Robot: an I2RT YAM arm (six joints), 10 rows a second.
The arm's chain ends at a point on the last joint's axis. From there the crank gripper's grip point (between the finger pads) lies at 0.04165 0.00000 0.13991 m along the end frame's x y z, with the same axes.
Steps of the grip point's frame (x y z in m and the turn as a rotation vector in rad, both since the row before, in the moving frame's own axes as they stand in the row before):
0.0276, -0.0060, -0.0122, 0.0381, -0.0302, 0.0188
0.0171, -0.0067, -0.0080, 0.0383, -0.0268, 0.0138
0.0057, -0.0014, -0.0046, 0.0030, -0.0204, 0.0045
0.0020, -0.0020, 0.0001, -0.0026, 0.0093, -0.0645
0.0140, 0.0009, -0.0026, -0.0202, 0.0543, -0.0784
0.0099, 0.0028, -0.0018, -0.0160, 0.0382, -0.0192
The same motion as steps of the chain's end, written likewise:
0.0318, -0.0014, -0.0133, 0.0381, -0.0302, 0.0188
0.0208, -0.0019, -0.0090, 0.0383, -0.0268, 0.0138
0.0086, -0.0012, -0.0054, 0.0030, -0.0204, 0.0045
0.0008, 0.0004, 0.0005, -0.0026, 0.0093, -0.0645
0.0065, 0.0017, -0.0001, -0.0202, 0.0543, -0.0784
0.0046, 0.0014, -0.0001, -0.0160, 0.0382, -0.0192

